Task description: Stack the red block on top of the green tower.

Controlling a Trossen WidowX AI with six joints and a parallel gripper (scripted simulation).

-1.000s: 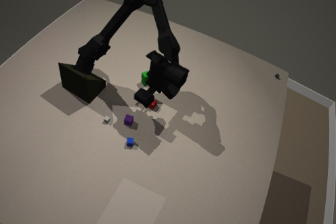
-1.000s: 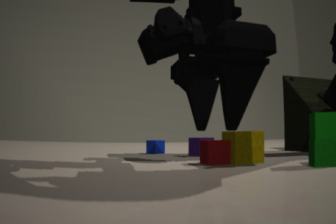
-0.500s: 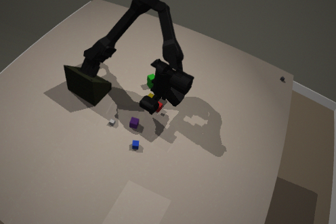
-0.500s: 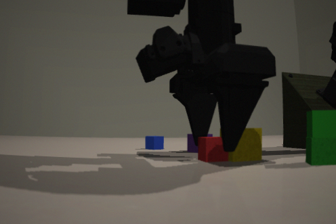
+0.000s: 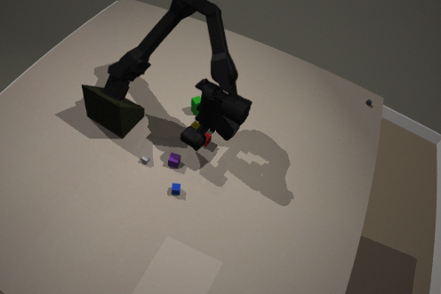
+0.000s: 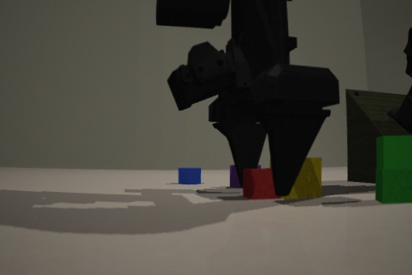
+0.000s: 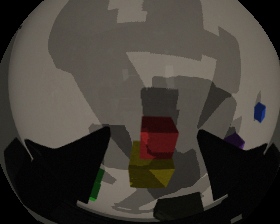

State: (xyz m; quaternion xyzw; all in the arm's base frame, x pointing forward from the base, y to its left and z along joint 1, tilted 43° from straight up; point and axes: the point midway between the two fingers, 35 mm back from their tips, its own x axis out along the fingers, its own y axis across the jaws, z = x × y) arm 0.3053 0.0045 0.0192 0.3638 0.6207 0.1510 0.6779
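The yellow block lies 3 cm behind my gripper tip, 1 cm to the left of it and 1 cm above it. Also, from my gripper tip: small white block (14 cm to the right, 13 cm behind); then purple block (11 cm to the right, 5 cm behind, 1 cm above); then red block (1 cm above).
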